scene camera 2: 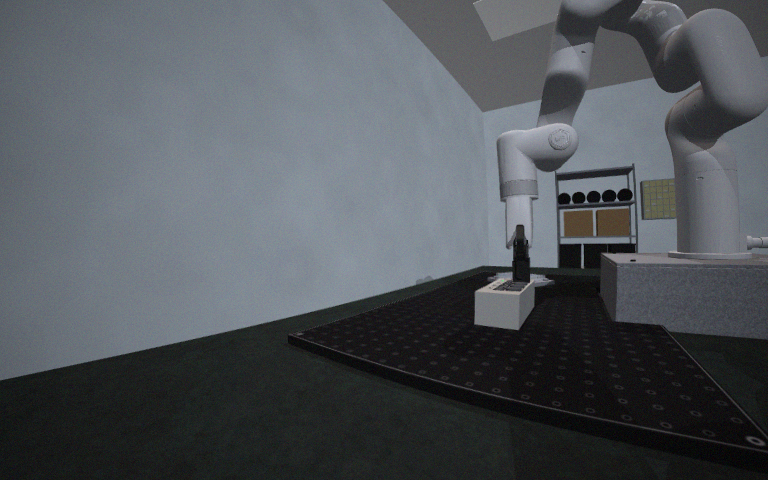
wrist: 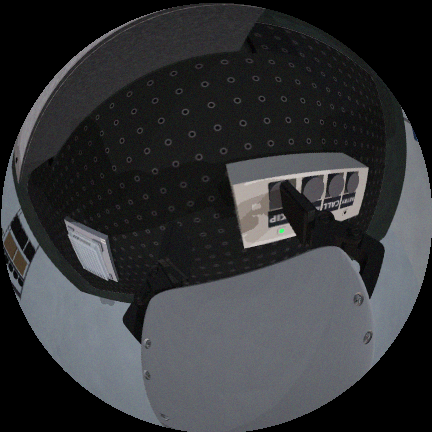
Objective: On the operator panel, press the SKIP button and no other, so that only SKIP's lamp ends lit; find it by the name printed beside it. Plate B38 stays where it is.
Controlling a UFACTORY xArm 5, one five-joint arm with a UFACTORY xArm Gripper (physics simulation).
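Places are measured from the arm's base along level axes (x ahead, y left, z up), in centimetres.
Pixels of known places: gripper, fingertip midpoint: (scene camera 2: 522,278) (wrist: 231,215); arm's base, origin of the base link: (scene camera 2: 707,257).
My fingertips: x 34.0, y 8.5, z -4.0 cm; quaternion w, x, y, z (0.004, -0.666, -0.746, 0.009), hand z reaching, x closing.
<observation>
For each thing: its top centre in the pictures, then the offset to it from my fingertips. Level surfaces: height alone.
- cream operator panel, middle of its top: (wrist: 323,204) (scene camera 2: 508,283) dx +1.1, dy +8.8, dz +0.3 cm
- round dark SKIP button, middle of its top: (wrist: 282,193) dx -0.8, dy +4.4, dz +0.0 cm
- green lamp, middle of its top: (wrist: 281,230) dx +3.1, dy +4.3, dz +0.0 cm
- CALL lamp, middle of its top: (wrist: 344,211) dx +3.3, dy +13.3, dz +0.0 cm
- pale plate, middle of its top: (wrist: 87,260) (scene camera 2: 519,274) dx +4.8, dy -30.1, dz -2.7 cm
- perforated board, its level: dz -5.3 cm
The cream operator panel (scene camera 2: 496,310) (wrist: 295,164) stands on the dark perforated board. In the wrist view, the round dark SKIP button (wrist: 275,196) is the leftmost, partly hidden by one black finger whose tip is at it; contact is unclear. Its label (wrist: 278,218) shows as "KIP", the rest covered. The green lamp (wrist: 281,231) beside that label is lit. The CALL lamp (wrist: 345,213) looks dark; another lamp spot is hidden. My gripper (scene camera 2: 521,279) (wrist: 231,215) is open and empty, one finger over the panel. A pale plate (scene camera 2: 542,279) (wrist: 90,254) lies apart from the panel; no B38 marking is readable.
The perforated board (scene camera 2: 453,350) (wrist: 210,120) carries panel and plate. The grey robot base block (scene camera 2: 690,294) stands at the right in the scene view. The other buttons, including CALL's (wrist: 313,188), sit close beside SKIP. A shelf rack (scene camera 2: 594,205) stands at the back.
</observation>
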